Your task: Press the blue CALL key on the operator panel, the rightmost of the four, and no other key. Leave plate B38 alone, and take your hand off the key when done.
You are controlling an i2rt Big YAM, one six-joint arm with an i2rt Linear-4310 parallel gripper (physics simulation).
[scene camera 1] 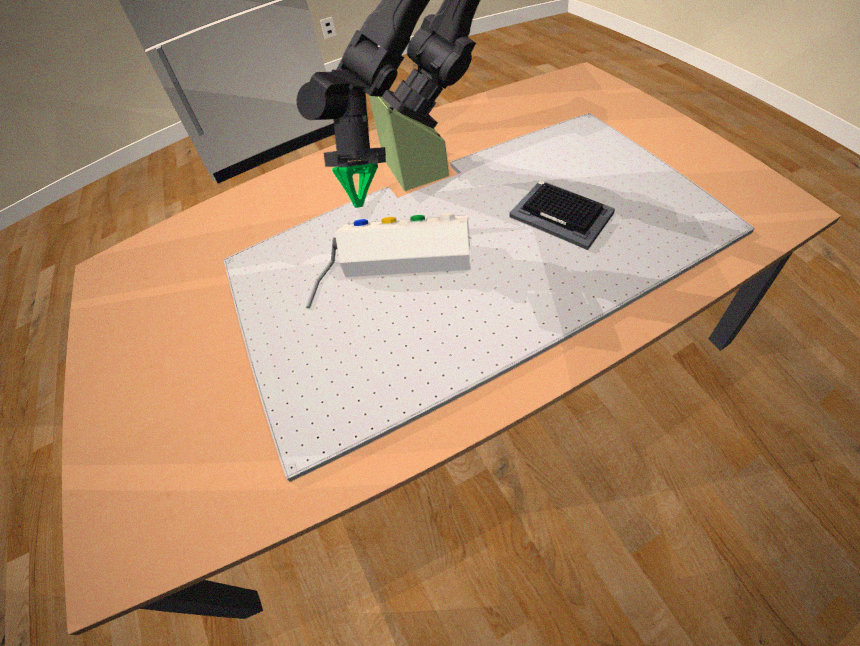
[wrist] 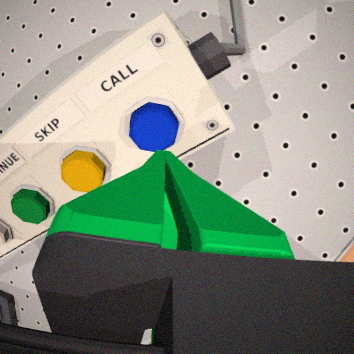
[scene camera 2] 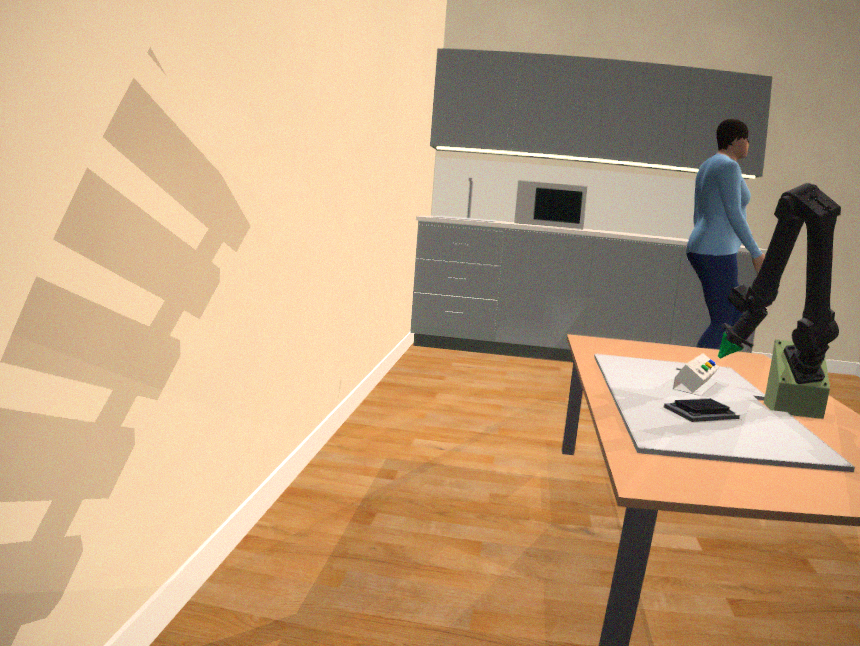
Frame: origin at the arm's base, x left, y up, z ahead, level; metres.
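Seen in the pictures: gripper, between the fingertips: [scene camera 1: 358, 207] [wrist: 160, 162] [scene camera 2: 718, 357]; arm's base, origin of its link: [scene camera 1: 406, 110] [scene camera 2: 803, 364].
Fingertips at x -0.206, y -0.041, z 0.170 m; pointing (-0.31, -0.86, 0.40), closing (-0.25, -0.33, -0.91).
Pixels of each thing's top centre, then the offset from my fingertips to it. "spot": a spot on its surface instead. Level surfaces: height alone.
- operator panel, centre of its top: [wrist: 16, 160] [scene camera 1: 400, 220] [scene camera 2: 700, 359] dy -0.002, dx +0.039, dz +0.078 m
- blue CALL key, a spot on its surface: [wrist: 154, 126] [scene camera 1: 359, 220] spot: dy -0.016, dx -0.011, dz +0.014 m
- yellow SKIP key, centre of its top: [wrist: 72, 172] [scene camera 1: 387, 217] dy -0.012, dx +0.031, dz +0.045 m
- green key, centre of its top: [wrist: 19, 208] [scene camera 1: 416, 214] dy -0.012, dx +0.072, dz +0.074 m
- Plate B38, centre of its top: [scene camera 1: 563, 204] [scene camera 2: 702, 403] dy -0.060, dx +0.324, dz +0.171 m
- white pegboard, height of its surface: dy -0.086 m
- orange table, height of its surface: dy -0.099 m
- grey cable, a spot on its surface: [scene camera 1: 319, 281] spot: dy -0.082, dx -0.119, dz +0.032 m
- dark plug, a spot on its surface: [wrist: 211, 55] spot: dy -0.032, dx -0.057, dz +0.007 m
The operator panel [scene camera 1: 406, 243] [scene camera 2: 688, 379] [wrist: 112, 107] is a cream box with a sloped face, standing on the pegboard. The blue CALL key [scene camera 1: 360, 222] [scene camera 2: 709, 363] [wrist: 154, 126] is at one end, beside the yellow SKIP key [scene camera 1: 388, 220] [wrist: 83, 171] and a green key [scene camera 1: 417, 218] [wrist: 31, 205]. A pale fourth key shows partly in the wrist view. My gripper [scene camera 1: 358, 206] [scene camera 2: 720, 357] [wrist: 160, 162] is shut and empty. In scene camera 1 its green tips are a little above the blue key; in the wrist view they overlap the key's lower edge. Plate B38 [scene camera 1: 561, 207] [scene camera 2: 703, 406] is black, on a dark holder.
The white pegboard [scene camera 1: 417, 347] [scene camera 2: 750, 445] lies on the orange table [scene camera 1: 152, 389]. A grey cable [scene camera 1: 319, 281] leaves the panel's end beside the blue key, from a dark plug [wrist: 211, 55]. The arm's green base [scene camera 1: 415, 152] [scene camera 2: 799, 396] stands behind. A person [scene camera 2: 719, 208] is beyond the table.
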